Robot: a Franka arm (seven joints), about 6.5 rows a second.
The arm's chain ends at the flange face. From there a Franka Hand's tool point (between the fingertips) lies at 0.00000 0.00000 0.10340 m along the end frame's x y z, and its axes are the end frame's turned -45 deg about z.
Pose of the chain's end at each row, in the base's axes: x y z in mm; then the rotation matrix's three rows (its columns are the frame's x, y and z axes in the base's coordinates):
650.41 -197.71 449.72; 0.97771 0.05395 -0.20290; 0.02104 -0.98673 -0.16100; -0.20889 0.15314 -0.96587
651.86 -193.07 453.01; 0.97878 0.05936 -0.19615; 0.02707 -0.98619 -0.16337; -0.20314 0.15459 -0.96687
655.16 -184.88 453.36; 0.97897 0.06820 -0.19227; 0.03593 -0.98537 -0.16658; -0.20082 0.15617 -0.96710
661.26 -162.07 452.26; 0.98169 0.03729 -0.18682; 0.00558 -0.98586 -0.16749; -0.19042 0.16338 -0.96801
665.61 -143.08 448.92; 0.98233 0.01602 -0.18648; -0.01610 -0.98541 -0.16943; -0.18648 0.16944 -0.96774
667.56 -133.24 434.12; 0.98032 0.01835 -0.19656; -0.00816 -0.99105 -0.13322; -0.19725 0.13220 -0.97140
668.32 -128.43 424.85; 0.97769 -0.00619 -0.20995; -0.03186 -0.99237 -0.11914; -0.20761 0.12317 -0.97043
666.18 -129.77 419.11; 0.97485 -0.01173 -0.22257; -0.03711 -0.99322 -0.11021; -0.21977 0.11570 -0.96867
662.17 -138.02 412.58; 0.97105 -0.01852 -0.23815; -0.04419 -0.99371 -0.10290; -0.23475 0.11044 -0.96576
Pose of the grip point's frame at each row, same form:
629.43 -214.36 349.85; 0.65320 0.72949 -0.20290; 0.71260 -0.68285 -0.16100; -0.25599 -0.03942 -0.96587
631.58 -209.96 353.04; 0.65013 0.73408 -0.19615; 0.71648 -0.67820 -0.16337; -0.25295 -0.03433 -0.96687
635.28 -202.10 353.36; 0.64401 0.74046 -0.19227; 0.72217 -0.67136 -0.16658; -0.25243 -0.03157 -0.96710
641.94 -179.39 352.17; 0.66779 0.72053 -0.18682; 0.70105 -0.69316 -0.16749; -0.25017 -0.01912 -0.96801
646.33 -160.60 348.86; 0.68328 0.70594 -0.18648; 0.68541 -0.70817 -0.16943; -0.25167 -0.01205 -0.96774
647.24 -147.01 333.68; 0.68022 0.70617 -0.19656; 0.69501 -0.70655 -0.13322; -0.23296 -0.04600 -0.97140
646.61 -140.75 324.51; 0.69571 0.68695 -0.20995; 0.67918 -0.72424 -0.11914; -0.23390 -0.05971 -0.97043
643.17 -141.17 318.95; 0.69762 0.68103 -0.22257; 0.67607 -0.72855 -0.11021; -0.23721 -0.07359 -0.96867
637.55 -148.66 312.72; 0.69973 0.67354 -0.23815; 0.67141 -0.73391 -0.10290; -0.24409 -0.08790 -0.96576

